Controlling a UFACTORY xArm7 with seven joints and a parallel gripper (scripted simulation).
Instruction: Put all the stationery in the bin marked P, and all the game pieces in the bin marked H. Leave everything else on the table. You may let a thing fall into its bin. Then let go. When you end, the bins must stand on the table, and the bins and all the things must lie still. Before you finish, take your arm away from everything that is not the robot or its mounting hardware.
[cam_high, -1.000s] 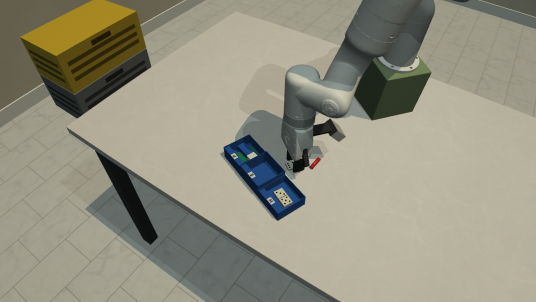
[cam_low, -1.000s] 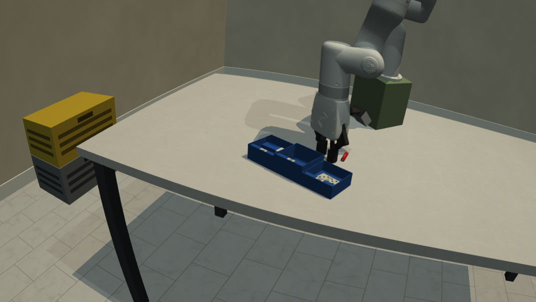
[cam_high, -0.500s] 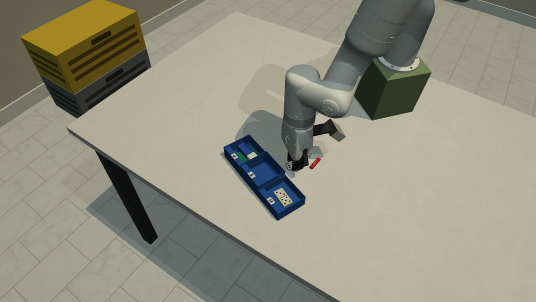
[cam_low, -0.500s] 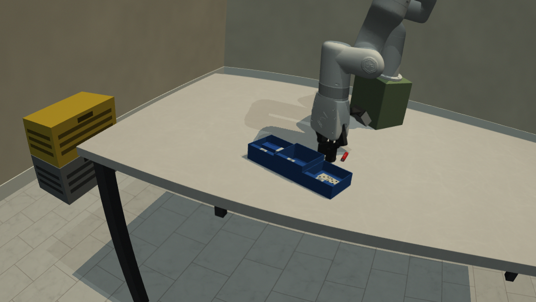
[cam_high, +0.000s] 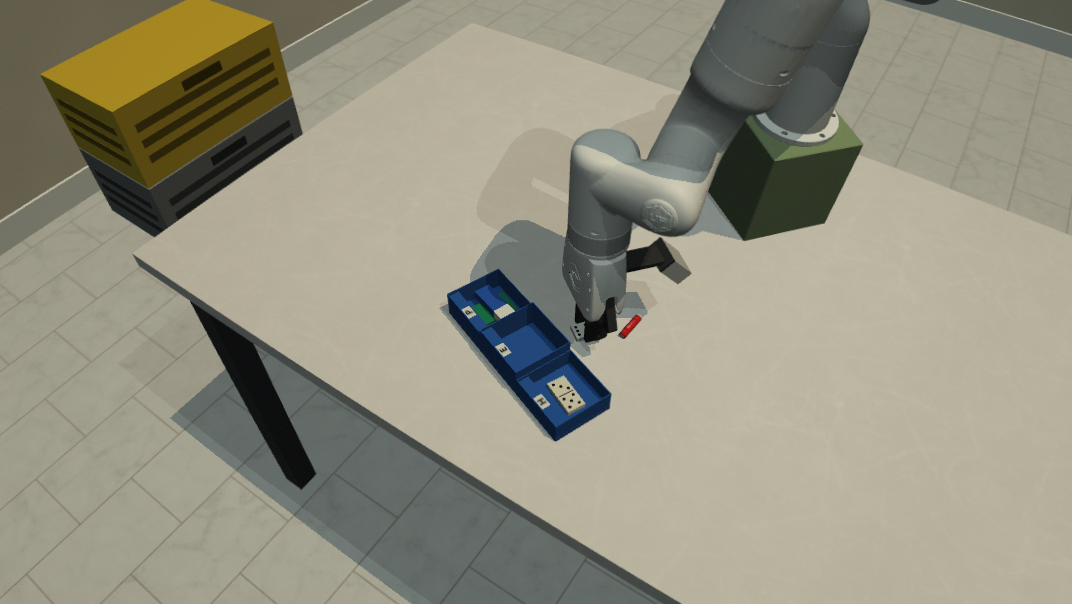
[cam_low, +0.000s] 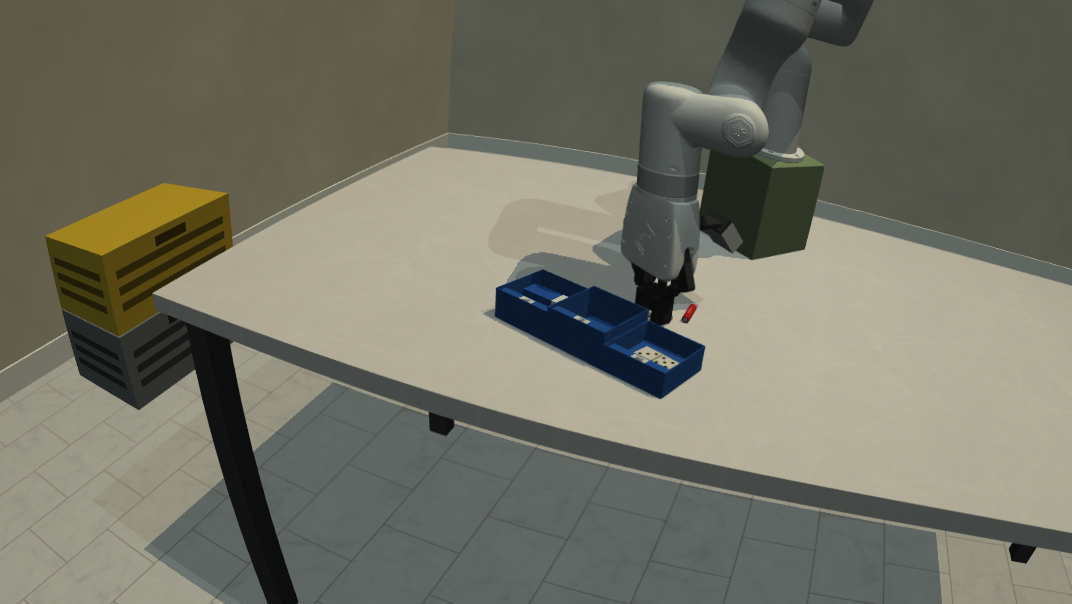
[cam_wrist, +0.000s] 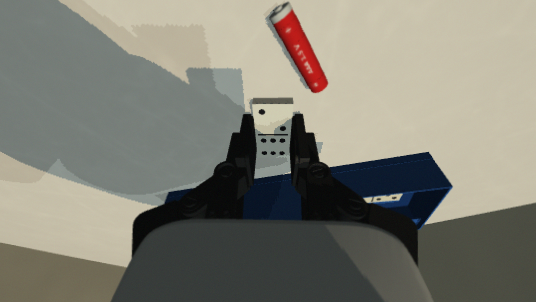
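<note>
Right now the red cylinder is 30 mm behind my hand, 40 mm to the left of it and 20 mm below it. From my hand the other things lie so: blue-and-white eraser 50 mm ahead, 120 mm to the right; blue three-part bin 90 mm ahead, 50 mm to the right; green block 50 mm ahead, 130 mm to the right, 10 mm below.
</note>
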